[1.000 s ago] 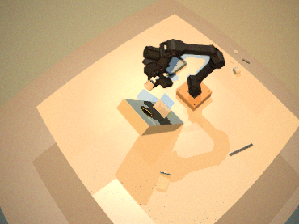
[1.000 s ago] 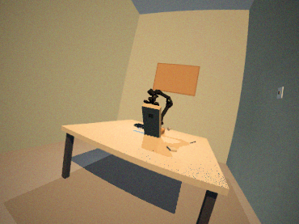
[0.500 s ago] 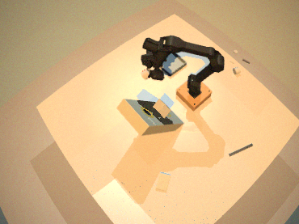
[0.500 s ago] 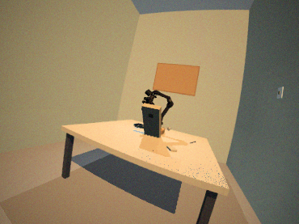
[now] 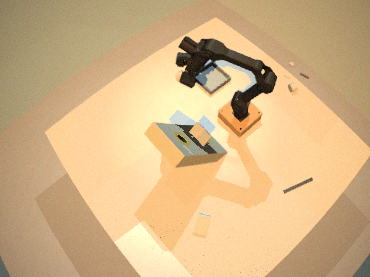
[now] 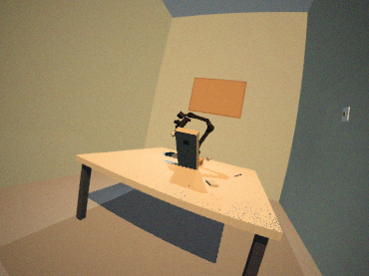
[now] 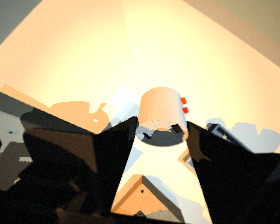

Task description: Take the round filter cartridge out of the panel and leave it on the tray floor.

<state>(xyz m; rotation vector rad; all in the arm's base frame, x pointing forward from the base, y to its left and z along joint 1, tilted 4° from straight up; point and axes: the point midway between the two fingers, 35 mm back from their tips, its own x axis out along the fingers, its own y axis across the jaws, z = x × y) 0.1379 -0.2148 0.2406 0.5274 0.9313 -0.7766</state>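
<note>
My gripper tip is 26 cm above the grey tray, 22 cm past it and 6 cm to the left of it. Round my gripper tip: service panel 23 cm to the left, 15 cm ahead, 9 cm below; round filter cartridge right at my gripper tip; small white cube 53 cm behind, 27 cm to the left, 24 cm below.
</note>
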